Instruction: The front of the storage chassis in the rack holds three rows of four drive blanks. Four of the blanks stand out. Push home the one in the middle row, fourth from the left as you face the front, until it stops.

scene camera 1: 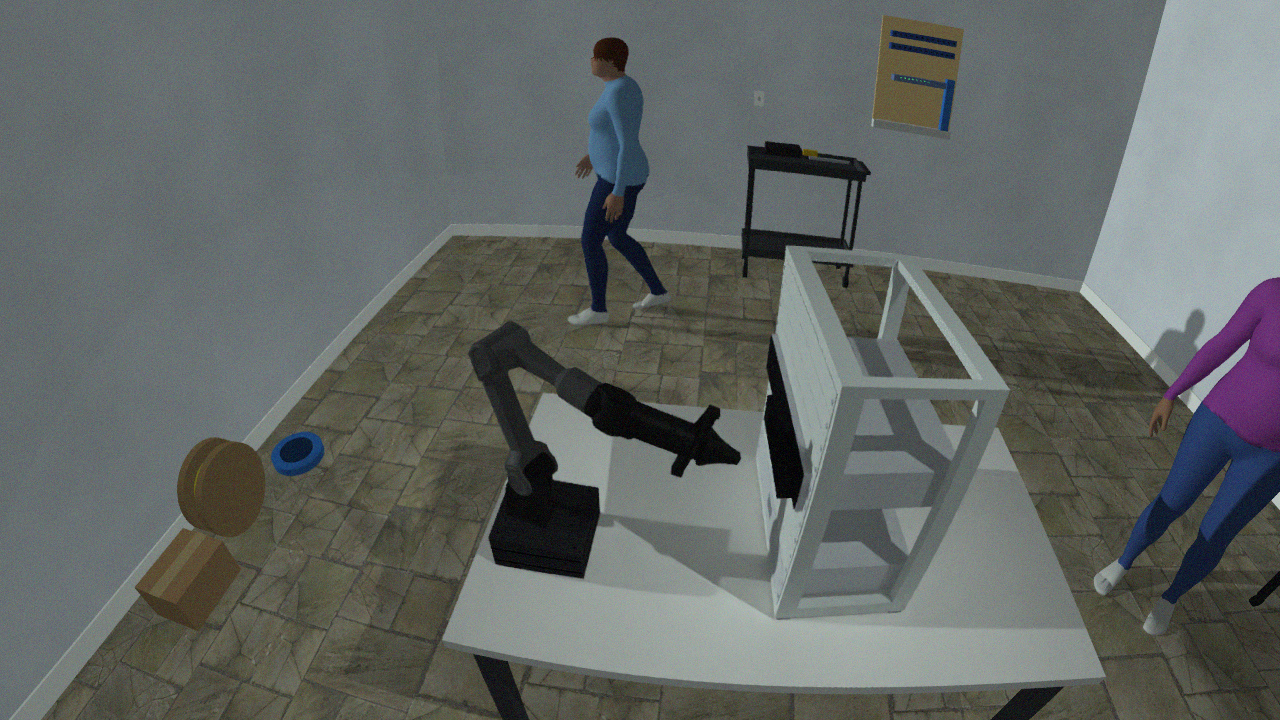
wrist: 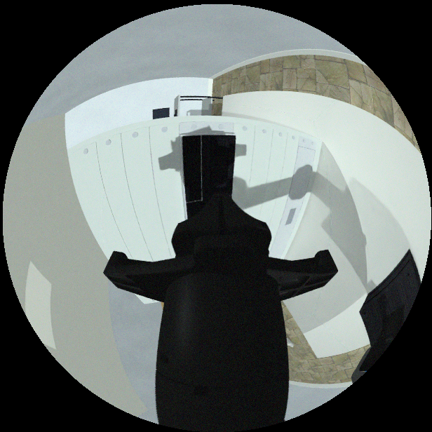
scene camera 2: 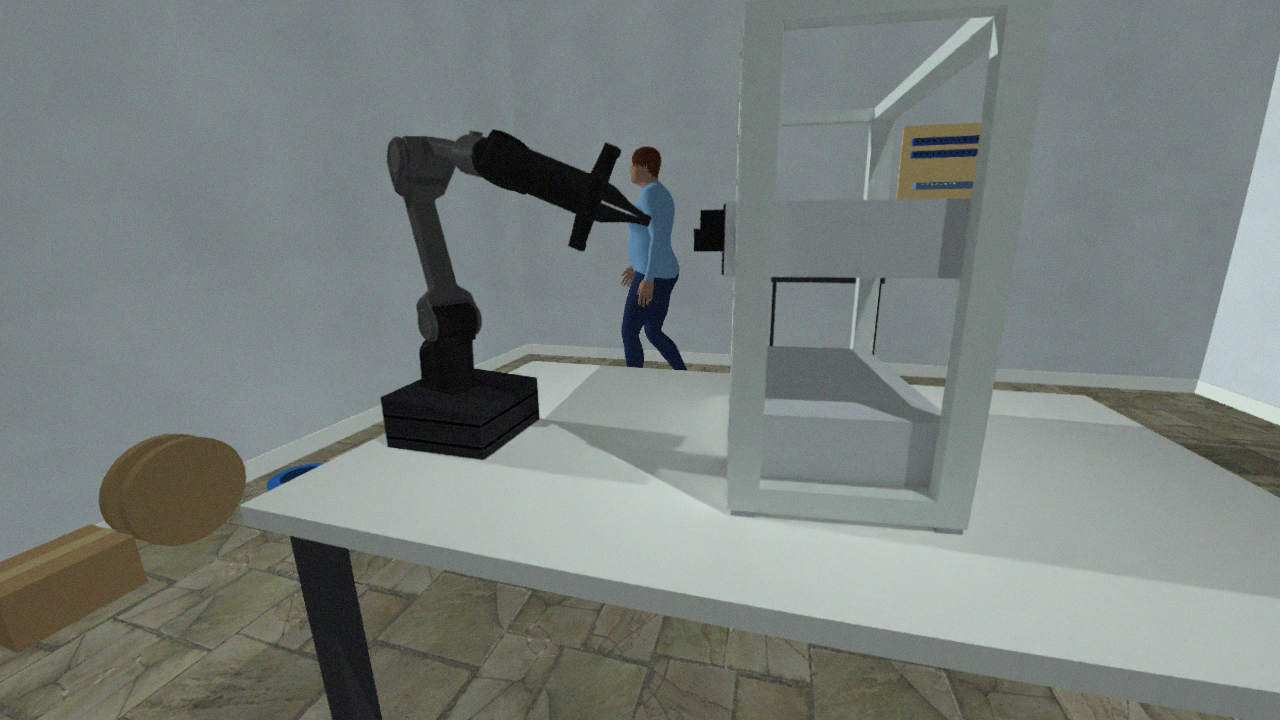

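The black front of the storage chassis (scene camera 1: 784,447) (wrist: 210,160) sits in the white rack (scene camera 1: 810,537) (scene camera 2: 756,313). In the scene camera 2 view, black drive blanks (scene camera 2: 711,231) stand out toward the arm, with stepped ends. The separate rows and columns are too dark to tell apart, so the middle-row fourth blank cannot be singled out. My gripper (scene camera 1: 737,457) (scene camera 2: 646,219) (wrist: 220,201) is shut and empty, its tips together. It is in front of the chassis with a gap to the blanks. In the wrist view the gripper hides the lower part of the black front.
The rack stands on a white table (scene camera 1: 626,626) (scene camera 2: 626,555), with white panels (wrist: 125,190) around the chassis. A person in light blue (scene camera 1: 617,134) (scene camera 2: 660,232) is behind the table. A person in purple (scene camera 1: 1248,358) is at the right. A cardboard box (scene camera 1: 192,577) lies at the left.
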